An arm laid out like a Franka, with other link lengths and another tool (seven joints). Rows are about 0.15 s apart.
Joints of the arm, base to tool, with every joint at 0 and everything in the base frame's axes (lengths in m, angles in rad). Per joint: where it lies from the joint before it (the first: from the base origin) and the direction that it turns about. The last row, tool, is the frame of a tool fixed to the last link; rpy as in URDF.
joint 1: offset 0.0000 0.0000 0.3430 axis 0 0 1
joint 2: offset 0.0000 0.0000 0.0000 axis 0 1 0
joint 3: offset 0.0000 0.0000 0.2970 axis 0 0 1
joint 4: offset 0.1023 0.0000 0.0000 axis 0 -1 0
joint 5: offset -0.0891 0.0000 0.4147 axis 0 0 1
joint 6: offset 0.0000 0.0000 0.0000 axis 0 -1 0
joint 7: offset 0.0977 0.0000 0.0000 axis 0 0 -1
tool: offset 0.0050 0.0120 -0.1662 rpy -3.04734 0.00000 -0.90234
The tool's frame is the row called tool.
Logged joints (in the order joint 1, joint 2, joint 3, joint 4, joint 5, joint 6, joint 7), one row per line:
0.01, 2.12, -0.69, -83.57, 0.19, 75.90, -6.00
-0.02, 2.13, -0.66, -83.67, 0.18, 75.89, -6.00
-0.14, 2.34, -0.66, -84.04, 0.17, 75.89, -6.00
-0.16, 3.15, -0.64, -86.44, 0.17, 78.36, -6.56
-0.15, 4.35, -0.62, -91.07, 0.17, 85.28, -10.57
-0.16, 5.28, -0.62, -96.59, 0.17, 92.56, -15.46
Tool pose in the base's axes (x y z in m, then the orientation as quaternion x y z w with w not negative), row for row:
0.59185, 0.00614, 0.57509, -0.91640, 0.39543, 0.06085, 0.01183
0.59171, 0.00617, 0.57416, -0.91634, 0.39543, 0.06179, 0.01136
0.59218, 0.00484, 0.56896, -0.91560, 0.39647, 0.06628, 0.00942
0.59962, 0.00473, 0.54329, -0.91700, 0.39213, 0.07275, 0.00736
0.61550, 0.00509, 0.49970, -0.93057, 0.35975, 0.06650, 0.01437
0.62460, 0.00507, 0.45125, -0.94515, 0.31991, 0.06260, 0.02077
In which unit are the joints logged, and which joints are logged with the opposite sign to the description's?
The joints are logged in degrees. Opposite sign: none.
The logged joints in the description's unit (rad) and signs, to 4 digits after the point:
0.0002, 0.0370, -0.0120, -1.4586, 0.0033, 1.3247, -0.1047
-0.0003, 0.0372, -0.0115, -1.4603, 0.0031, 1.3245, -0.1047
-0.0024, 0.0408, -0.0115, -1.4668, 0.0030, 1.3245, -0.1047
-0.0028, 0.0550, -0.0112, -1.5087, 0.0030, 1.3676, -0.1145
-0.0026, 0.0759, -0.0108, -1.5895, 0.0030, 1.4884, -0.1845
-0.0028, 0.0922, -0.0108, -1.6858, 0.0030, 1.6155, -0.2698

